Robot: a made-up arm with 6 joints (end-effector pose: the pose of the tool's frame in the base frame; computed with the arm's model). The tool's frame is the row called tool.
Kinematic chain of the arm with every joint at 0, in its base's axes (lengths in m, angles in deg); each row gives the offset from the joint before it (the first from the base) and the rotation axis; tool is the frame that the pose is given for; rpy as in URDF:
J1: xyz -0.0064 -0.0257 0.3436 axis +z
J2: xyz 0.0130 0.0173 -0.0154 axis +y
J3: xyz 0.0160 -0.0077 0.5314 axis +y
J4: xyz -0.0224 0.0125 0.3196 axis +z
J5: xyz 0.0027 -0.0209 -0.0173 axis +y
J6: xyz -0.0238 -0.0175 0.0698 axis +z
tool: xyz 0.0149 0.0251 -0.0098 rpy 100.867 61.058 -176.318
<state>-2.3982 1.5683 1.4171 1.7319 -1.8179 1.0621</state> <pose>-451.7 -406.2 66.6 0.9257 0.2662 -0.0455 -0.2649</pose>
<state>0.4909 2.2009 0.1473 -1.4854 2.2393 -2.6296</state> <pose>629.0 259.1 -137.3 0.5368 0.0062 0.2768 0.7970</pose>
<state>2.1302 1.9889 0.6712 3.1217 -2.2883 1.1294</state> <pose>-358.0 468.1 -105.6 0.2532 0.0634 0.2999 0.9175</pose>
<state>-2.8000 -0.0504 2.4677 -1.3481 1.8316 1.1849</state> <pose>-244.7 -56.5 629.1 0.1024 0.5165 -0.8493 -0.0378</pose>
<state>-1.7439 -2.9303 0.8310 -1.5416 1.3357 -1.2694</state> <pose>13.2 326.4 -402.0 0.9078 0.3703 -0.1772 0.0863</pose>
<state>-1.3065 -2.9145 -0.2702 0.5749 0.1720 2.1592</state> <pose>-57.0 35.9 -554.6 0.5656 0.1156 -0.7117 0.4004</pose>
